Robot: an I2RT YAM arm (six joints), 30 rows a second.
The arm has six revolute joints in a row. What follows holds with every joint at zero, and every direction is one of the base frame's.
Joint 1 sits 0.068 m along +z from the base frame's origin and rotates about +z.
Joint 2 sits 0.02 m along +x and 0.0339 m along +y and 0.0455 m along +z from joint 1 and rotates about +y.
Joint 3 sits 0.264 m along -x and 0.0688 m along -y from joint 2 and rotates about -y.
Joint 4 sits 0.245 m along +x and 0.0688 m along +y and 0.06 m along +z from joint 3 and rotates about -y.
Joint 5 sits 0.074 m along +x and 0.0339 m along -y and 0.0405 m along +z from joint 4 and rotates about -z.
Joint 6 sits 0.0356 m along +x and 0.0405 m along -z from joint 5 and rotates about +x.
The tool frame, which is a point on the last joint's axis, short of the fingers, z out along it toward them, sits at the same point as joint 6; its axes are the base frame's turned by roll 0, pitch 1.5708 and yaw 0 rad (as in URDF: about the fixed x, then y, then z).
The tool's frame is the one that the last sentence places.
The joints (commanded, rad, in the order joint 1, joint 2, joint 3, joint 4, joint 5, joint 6), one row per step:
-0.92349, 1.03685, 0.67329, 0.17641, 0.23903, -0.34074
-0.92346, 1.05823, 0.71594, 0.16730, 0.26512, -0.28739
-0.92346, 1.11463, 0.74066, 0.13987, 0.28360, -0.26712
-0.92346, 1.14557, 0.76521, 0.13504, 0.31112, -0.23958
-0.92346, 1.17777, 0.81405, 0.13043, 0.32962, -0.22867
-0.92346, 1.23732, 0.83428, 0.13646, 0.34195, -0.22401
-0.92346, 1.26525, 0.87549, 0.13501, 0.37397, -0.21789
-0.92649, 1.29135, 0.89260, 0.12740, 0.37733, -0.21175
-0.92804, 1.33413, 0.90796, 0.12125, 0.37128, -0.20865
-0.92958, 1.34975, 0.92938, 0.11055, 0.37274, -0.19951
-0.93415, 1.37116, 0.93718, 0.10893, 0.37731, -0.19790
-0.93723, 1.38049, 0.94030, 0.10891, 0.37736, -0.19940
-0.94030, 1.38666, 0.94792, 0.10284, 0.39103, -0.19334
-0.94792, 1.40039, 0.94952, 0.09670, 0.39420, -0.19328
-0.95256, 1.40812, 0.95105, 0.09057, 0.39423, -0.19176
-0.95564, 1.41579, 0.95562, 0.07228, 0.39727, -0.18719
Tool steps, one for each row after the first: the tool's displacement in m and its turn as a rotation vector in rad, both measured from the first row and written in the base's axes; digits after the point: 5 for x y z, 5 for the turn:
0.00261, -0.00493, 0.00949, 0.00750, -0.05215, -0.03493
0.00859, -0.01389, 0.00226, 0.05859, -0.03123, -0.05841
0.01182, -0.01972, 0.00304, 0.07246, -0.04508, -0.09121
0.01643, -0.02685, 0.01189, 0.06373, -0.06007, -0.11092
0.02348, -0.03687, 0.00422, 0.08836, -0.04089, -0.12531
0.02713, -0.04347, 0.01118, 0.07535, -0.04938, -0.15715
0.02976, -0.04863, 0.00922, 0.08899, -0.04364, -0.16545
0.03480, -0.05581, 0.00182, 0.11631, -0.02529, -0.16336
0.03683, -0.05939, 0.00369, 0.12252, -0.03032, -0.16865
0.03810, -0.06376, -0.00003, 0.13338, -0.02121, -0.17874
0.03841, -0.06584, -0.00172, 0.13755, -0.01590, -0.18181
0.03802, -0.06773, -0.00147, 0.13976, -0.01620, -0.19968
0.03721, -0.07096, -0.00565, 0.15268, -0.00405, -0.21123
0.03666, -0.07277, -0.00807, 0.16235, 0.00238, -0.21687
0.03629, -0.07414, -0.01062, 0.17896, 0.01270, -0.22508

